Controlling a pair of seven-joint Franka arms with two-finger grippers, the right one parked.
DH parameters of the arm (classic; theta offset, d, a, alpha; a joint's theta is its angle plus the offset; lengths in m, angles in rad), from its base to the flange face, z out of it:
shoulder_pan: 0 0.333 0 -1.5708
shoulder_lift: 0 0 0 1.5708
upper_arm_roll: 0 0.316 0.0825 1.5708
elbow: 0 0 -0.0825 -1.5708
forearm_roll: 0 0.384 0 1.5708
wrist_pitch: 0 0 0.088 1.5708
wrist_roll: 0 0.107 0 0
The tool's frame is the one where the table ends.
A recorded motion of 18 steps. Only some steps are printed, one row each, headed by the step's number.
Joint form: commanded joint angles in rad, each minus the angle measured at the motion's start. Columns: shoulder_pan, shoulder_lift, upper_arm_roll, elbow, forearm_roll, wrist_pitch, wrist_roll.
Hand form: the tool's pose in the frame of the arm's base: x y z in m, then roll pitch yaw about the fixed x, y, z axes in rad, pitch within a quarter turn. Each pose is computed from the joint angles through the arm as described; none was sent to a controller.
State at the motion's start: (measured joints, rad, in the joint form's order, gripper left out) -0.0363 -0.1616 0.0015 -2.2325 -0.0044 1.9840 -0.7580
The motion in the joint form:
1: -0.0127 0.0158 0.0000 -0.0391 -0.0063 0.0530 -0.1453
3: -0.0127 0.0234 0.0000 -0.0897 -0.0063 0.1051 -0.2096
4: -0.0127 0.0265 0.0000 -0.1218 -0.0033 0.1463 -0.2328
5: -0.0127 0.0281 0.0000 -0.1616 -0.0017 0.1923 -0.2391
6: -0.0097 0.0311 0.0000 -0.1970 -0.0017 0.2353 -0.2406
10: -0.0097 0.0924 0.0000 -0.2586 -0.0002 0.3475 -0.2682
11: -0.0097 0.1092 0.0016 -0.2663 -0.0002 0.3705 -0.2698
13: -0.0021 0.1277 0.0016 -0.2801 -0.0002 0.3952 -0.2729
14: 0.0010 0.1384 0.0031 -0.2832 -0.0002 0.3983 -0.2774
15: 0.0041 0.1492 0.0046 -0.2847 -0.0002 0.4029 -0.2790
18: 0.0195 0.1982 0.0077 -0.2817 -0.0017 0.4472 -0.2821
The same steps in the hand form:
1: 0.4831 -0.0236 0.4110 -3.0775 0.0623 0.8630
3: 0.4766 -0.0232 0.3890 -3.0684 0.0612 0.9281
4: 0.4727 -0.0228 0.3767 -3.0706 0.0540 0.9496
5: 0.4666 -0.0224 0.3624 -3.0734 0.0498 0.9550
6: 0.4609 -0.0207 0.3494 -3.0771 0.0471 0.9595
10: 0.4531 -0.0203 0.3050 -3.0658 0.0495 0.9869
11: 0.4525 -0.0195 0.2962 -3.0644 0.0501 0.9902
13: 0.4497 -0.0159 0.2845 -3.0577 0.0536 1.0013
14: 0.4485 -0.0138 0.2788 -3.0482 0.0586 1.0109
15: 0.4479 -0.0117 0.2737 -3.0414 0.0623 1.0176
18: 0.4510 -0.0034 0.2561 -3.0399 0.0631 1.0406

